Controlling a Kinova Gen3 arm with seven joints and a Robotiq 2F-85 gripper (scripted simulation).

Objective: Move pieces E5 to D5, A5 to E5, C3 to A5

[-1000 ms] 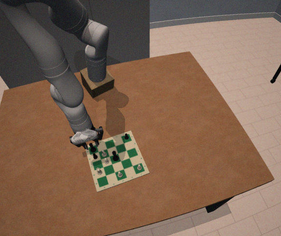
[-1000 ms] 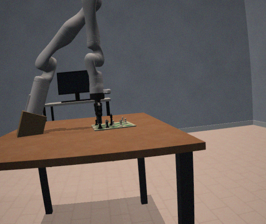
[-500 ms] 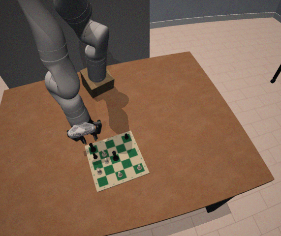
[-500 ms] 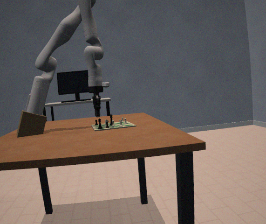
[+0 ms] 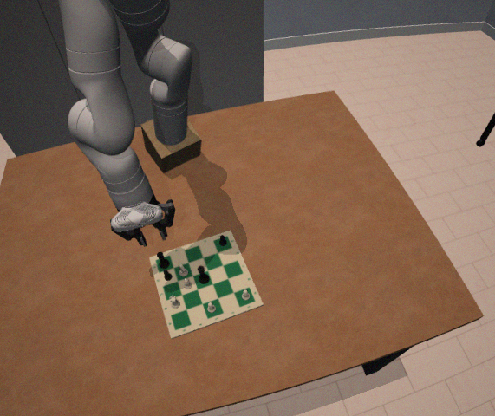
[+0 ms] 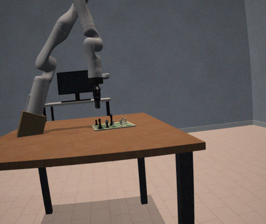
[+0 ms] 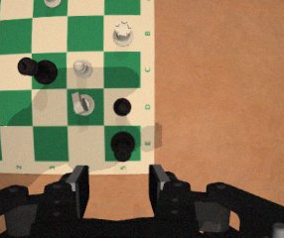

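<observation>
My gripper is now 9 cm to the right of the tall black piece, 9 cm above it and 7 cm short of it. The rest, counted from my hand: white rook 11 cm below, 11 cm ahead, 1 cm to the left; chessboard 13 cm below, 9 cm to the left, 7 cm ahead.
</observation>
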